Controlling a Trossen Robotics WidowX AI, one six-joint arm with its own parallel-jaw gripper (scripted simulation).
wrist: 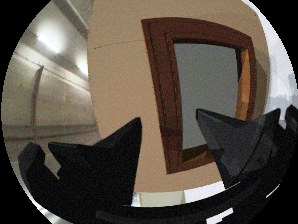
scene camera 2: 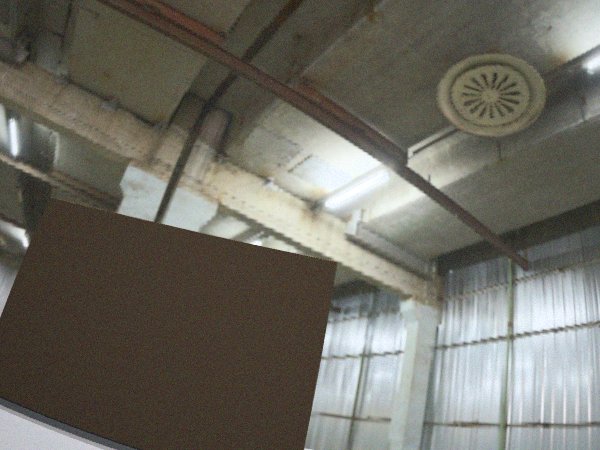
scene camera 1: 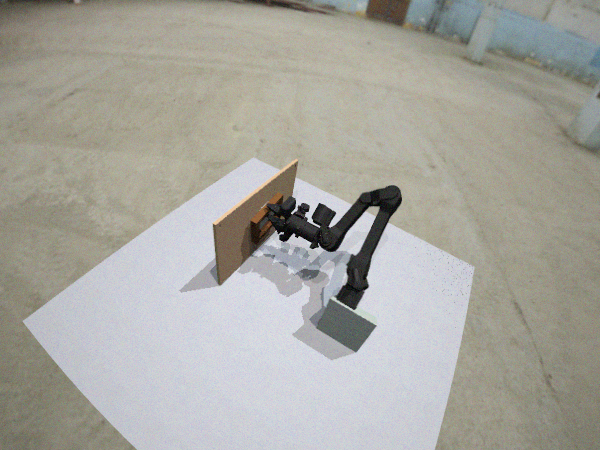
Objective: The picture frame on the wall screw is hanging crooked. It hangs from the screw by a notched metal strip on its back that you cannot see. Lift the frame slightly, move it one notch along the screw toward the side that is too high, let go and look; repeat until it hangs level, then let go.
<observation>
my gripper: wrist; scene camera 1; not seen in scene camera 2 (hidden by a wall board)
same spot on my gripper: [scene camera 1: 279, 224] = [wrist: 229, 164]
same spot on wall board: [wrist: 120, 84] = [scene camera 1: 267, 192]
</observation>
